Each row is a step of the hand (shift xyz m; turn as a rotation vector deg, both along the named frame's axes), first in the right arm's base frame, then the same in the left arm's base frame.
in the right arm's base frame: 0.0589 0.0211 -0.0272 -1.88 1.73 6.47
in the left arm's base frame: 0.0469 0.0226 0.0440 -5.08 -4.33 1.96
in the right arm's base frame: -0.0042 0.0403 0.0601 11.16 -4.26 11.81
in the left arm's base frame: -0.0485 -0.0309 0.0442 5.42 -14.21 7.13
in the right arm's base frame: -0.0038 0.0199 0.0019 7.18 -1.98 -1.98
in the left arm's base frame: -0.0132 0.0088 0.0128 7.30 -0.60 2.41
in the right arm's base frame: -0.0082 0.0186 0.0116 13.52 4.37 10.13
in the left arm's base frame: -0.0201 0.0007 0.0119 3.87 -9.01 14.44
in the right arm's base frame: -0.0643 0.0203 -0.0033 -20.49 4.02 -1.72
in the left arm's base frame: -0.0574 0.0246 -0.0257 -16.84 7.20 -10.17
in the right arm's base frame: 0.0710 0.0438 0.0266 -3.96 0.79 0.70
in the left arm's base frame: 0.0220 -0.0144 0.0835 -3.71 0.52 -1.66
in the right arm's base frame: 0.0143 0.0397 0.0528 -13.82 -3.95 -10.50
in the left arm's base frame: -0.0308 -0.0284 0.0530 -4.14 9.58 -14.42
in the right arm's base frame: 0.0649 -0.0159 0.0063 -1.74 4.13 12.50
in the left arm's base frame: 0.0545 -0.0251 0.0301 -8.73 -8.34 5.53
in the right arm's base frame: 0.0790 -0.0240 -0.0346 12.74 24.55 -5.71
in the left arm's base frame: 0.0869 0.0033 0.0212 0.62 14.49 24.23
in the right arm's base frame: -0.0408 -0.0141 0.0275 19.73 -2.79 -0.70
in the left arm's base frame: -0.0365 -0.0228 -0.0276 16.73 -4.40 9.91
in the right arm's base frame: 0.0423 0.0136 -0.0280 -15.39 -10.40 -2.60
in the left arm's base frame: 0.0381 0.0227 0.0280 -5.73 -0.01 -17.86
